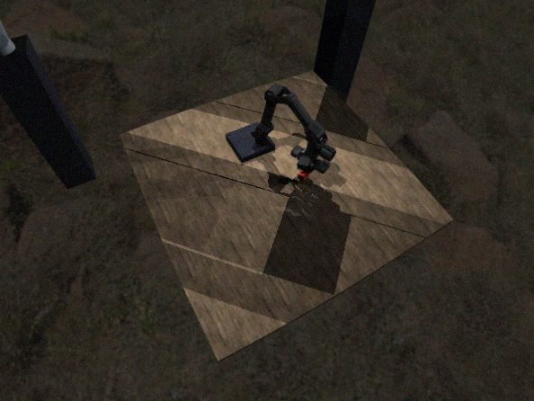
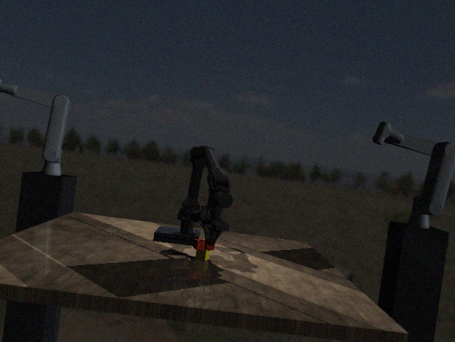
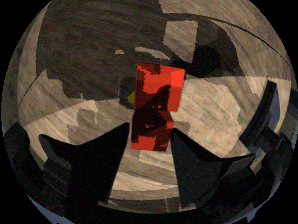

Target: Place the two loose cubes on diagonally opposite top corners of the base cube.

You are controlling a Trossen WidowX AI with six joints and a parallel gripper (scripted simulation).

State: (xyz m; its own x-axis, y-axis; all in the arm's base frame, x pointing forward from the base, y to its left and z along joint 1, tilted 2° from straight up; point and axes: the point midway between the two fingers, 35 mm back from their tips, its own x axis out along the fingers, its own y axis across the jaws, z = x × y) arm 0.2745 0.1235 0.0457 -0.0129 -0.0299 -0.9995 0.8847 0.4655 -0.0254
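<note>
Right now my gripper tip is 1 cm short of the yellow base cube, 2 cm to the left of it and 4 cm above it.
</note>
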